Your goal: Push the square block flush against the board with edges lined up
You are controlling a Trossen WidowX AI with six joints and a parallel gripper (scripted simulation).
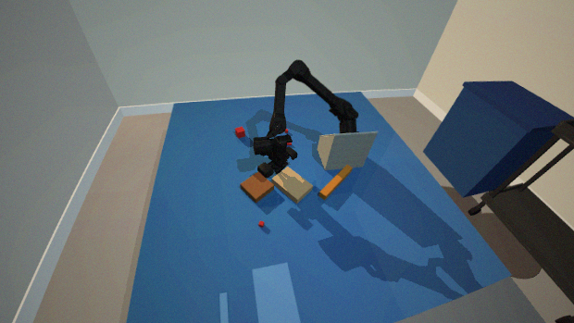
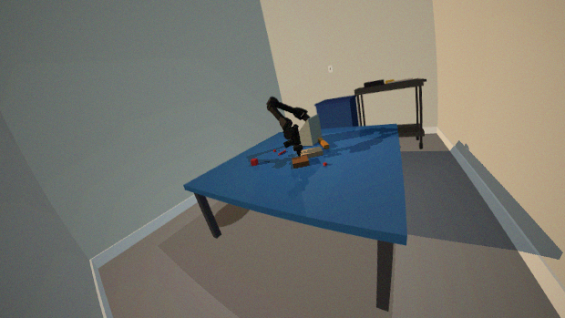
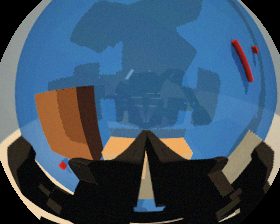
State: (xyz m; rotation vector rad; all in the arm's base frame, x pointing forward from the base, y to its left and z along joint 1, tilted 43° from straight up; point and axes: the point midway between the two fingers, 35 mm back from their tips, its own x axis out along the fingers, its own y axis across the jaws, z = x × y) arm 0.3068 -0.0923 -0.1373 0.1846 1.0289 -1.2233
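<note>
Right now my gripper tip is 70 mm to the right of the tan block, 50 mm past it and 10 mm below it. The rest, counted from my gripper tip: thin red stick 190 mm to the right, 70 mm behind; then orange bar 250 mm behind, 90 mm to the left, 10 mm above; then brown block 100 mm ahead, 60 mm to the left, 10 mm above.
</note>
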